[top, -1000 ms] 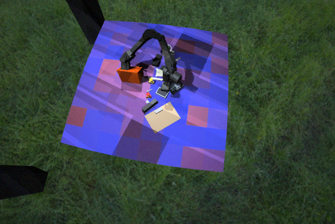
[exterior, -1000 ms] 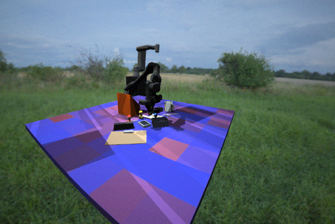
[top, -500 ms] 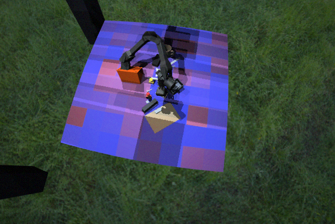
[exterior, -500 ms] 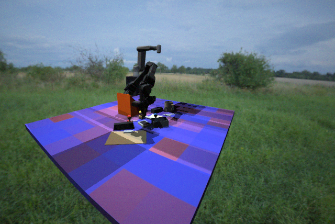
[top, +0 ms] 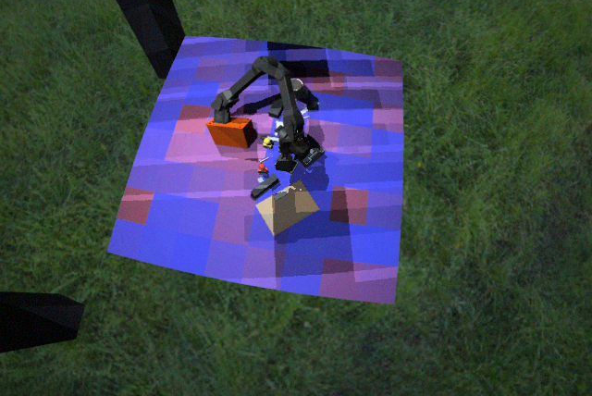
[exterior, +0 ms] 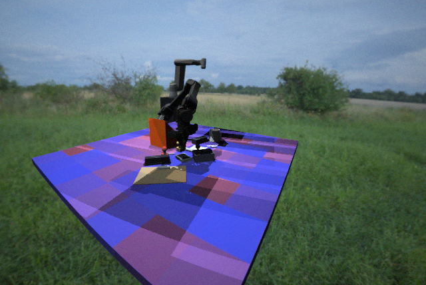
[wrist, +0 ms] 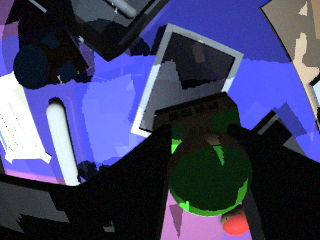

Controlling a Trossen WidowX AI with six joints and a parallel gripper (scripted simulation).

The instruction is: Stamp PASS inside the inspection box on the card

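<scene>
The ink pad is 8 cm below my gripper tip. Round my gripper tip: blue-knob stamp (10 cm to the left, 6 cm below, 2 cm ahead); then red-knob stamp (10 cm behind, 6 cm to the right, 6 cm below); then green-knob stamp (right at my gripper tip).
</scene>
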